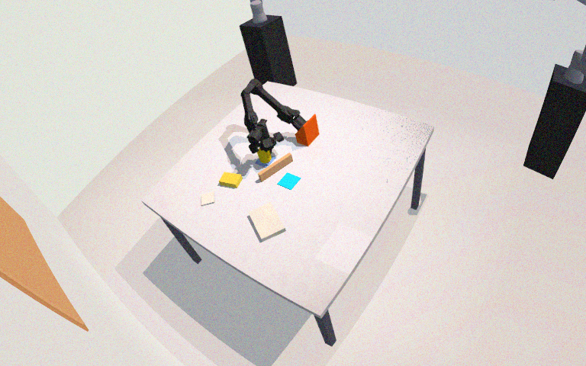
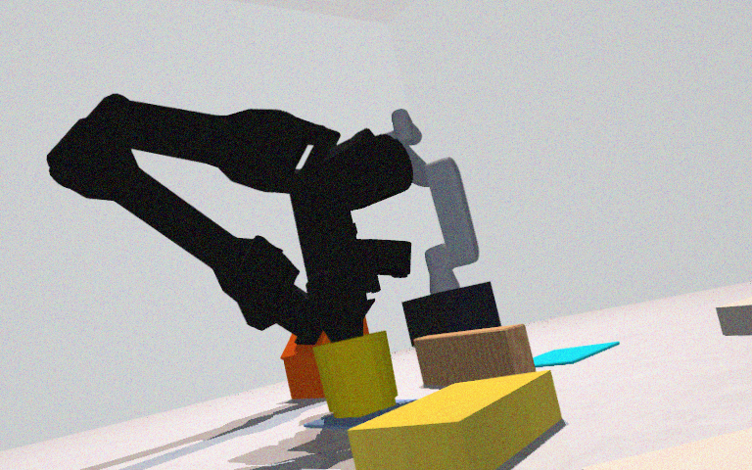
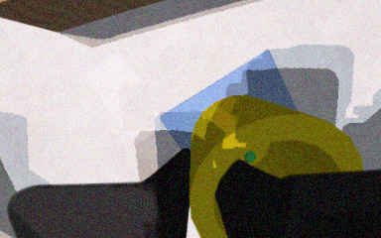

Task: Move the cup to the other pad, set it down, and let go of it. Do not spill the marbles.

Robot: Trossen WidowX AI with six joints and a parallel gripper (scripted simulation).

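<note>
My gripper tip is now 30 mm short of the light blue pad, 20 mm to the left of it and 40 mm above it. Round my gripper tip: cyan pad: 80 mm ahead, 200 mm to the left, 40 mm below; cup: 20 mm ahead, 20 mm to the right; wooden bar: 50 mm ahead, 90 mm to the left, 20 mm below.
</note>
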